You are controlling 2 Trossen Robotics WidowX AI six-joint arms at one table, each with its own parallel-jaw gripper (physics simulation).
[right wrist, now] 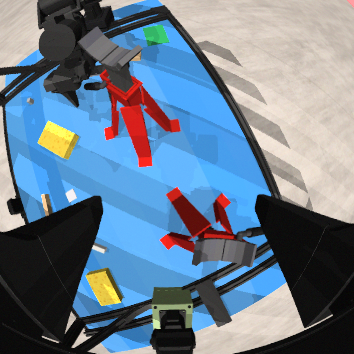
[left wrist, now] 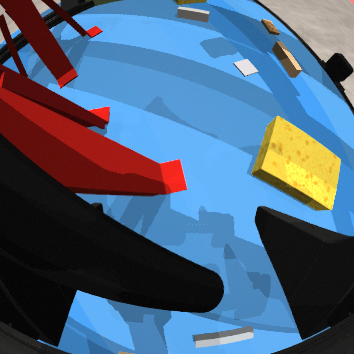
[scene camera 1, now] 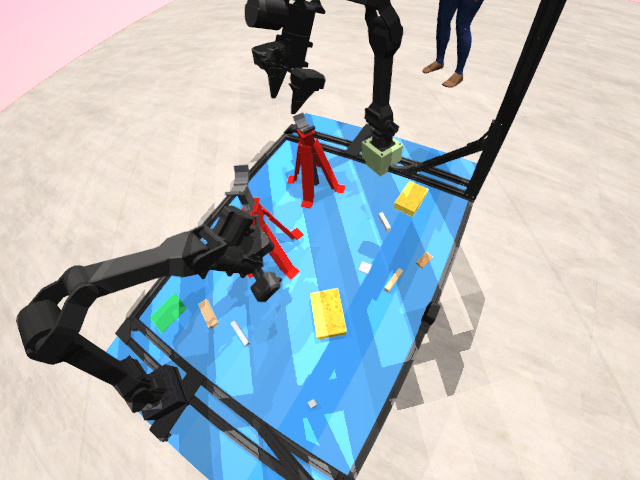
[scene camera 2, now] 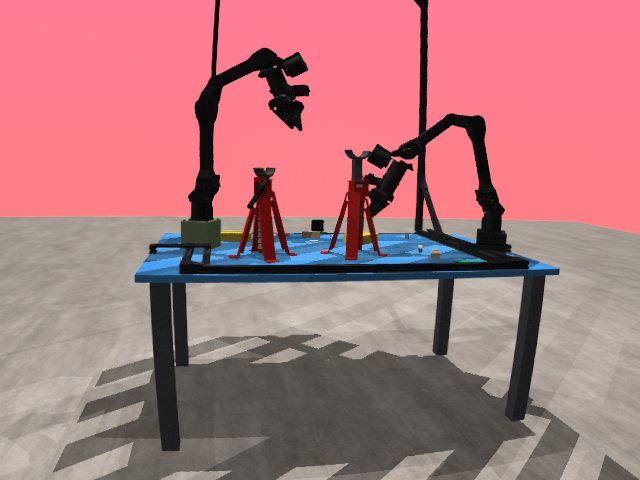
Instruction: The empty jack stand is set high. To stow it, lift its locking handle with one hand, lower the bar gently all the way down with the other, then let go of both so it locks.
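The high-set jack stand [scene camera 1: 276, 250] [scene camera 2: 353, 222] [left wrist: 100, 155] [right wrist: 136, 130] is red and upright. Its grey bar [scene camera 2: 357, 169] [right wrist: 121, 80] stands well out of the body, with the curved saddle [scene camera 1: 241, 175] [right wrist: 110, 49] on top and nothing on it. My left gripper [scene camera 2: 376, 209] [left wrist: 181, 213] is open beside this stand. The black locking handle [left wrist: 150, 265] [right wrist: 95, 86] runs large across its wrist view, covers most of one finger and ends between the fingers, unclamped; contact cannot be told. My right gripper [scene camera 1: 284, 103] [scene camera 2: 297, 128] [right wrist: 180, 203] is open and empty, high in the air.
A second red jack stand [scene camera 1: 308, 170] [scene camera 2: 265, 222] [right wrist: 187, 212], set lower, stands near the right arm's side. Yellow sponges [scene camera 1: 328, 313] [scene camera 1: 411, 198], small blocks [scene camera 1: 207, 313] [scene camera 1: 393, 280] and a green piece [scene camera 1: 168, 312] lie about. Black rails [scene camera 1: 227, 395] edge the table.
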